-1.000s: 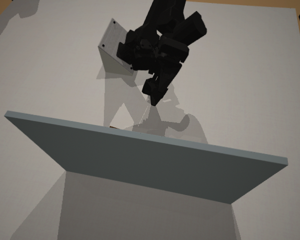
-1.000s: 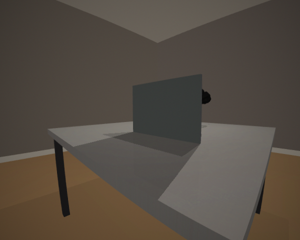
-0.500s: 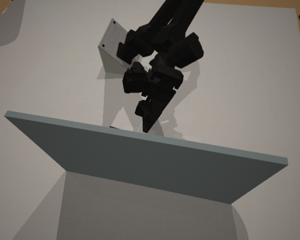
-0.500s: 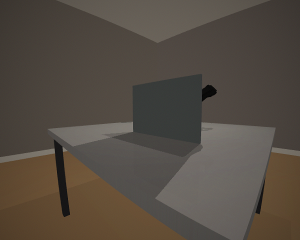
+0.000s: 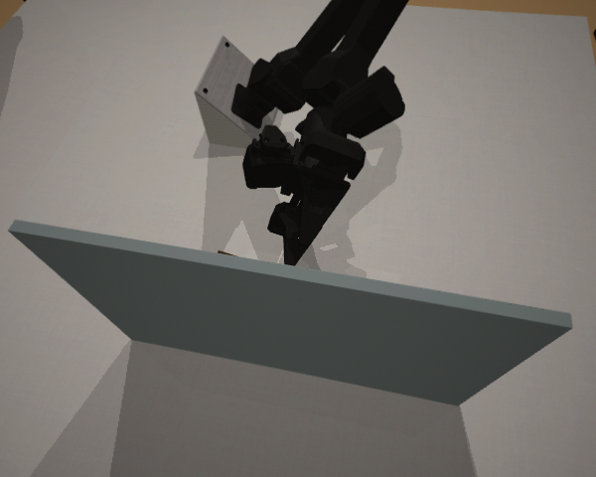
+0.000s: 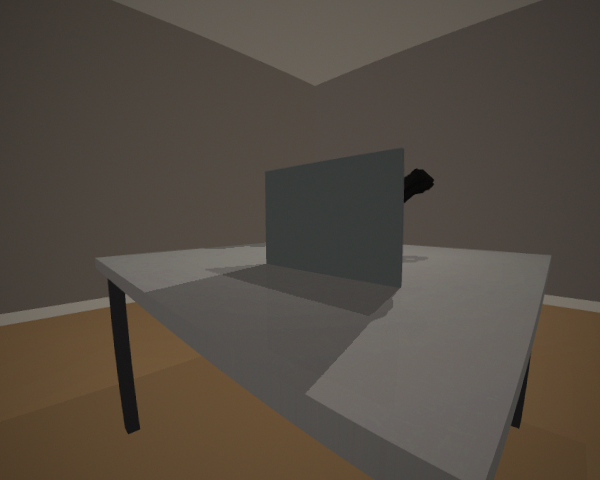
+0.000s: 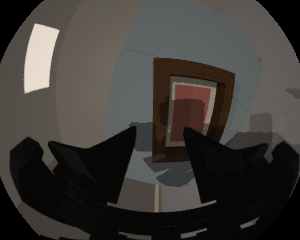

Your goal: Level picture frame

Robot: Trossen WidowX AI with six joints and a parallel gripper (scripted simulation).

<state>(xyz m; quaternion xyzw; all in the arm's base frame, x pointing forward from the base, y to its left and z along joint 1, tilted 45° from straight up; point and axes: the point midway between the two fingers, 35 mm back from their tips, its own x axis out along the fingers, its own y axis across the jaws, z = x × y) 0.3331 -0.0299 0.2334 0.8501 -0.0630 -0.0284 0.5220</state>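
Right now my gripper tip is 5 cm short of the picture frame, 5 cm above it and 2 cm to the left of it. The rest, counted from my gripper tip: wall panel: 6 cm below, 6 cm ahead, 1 cm to the right.
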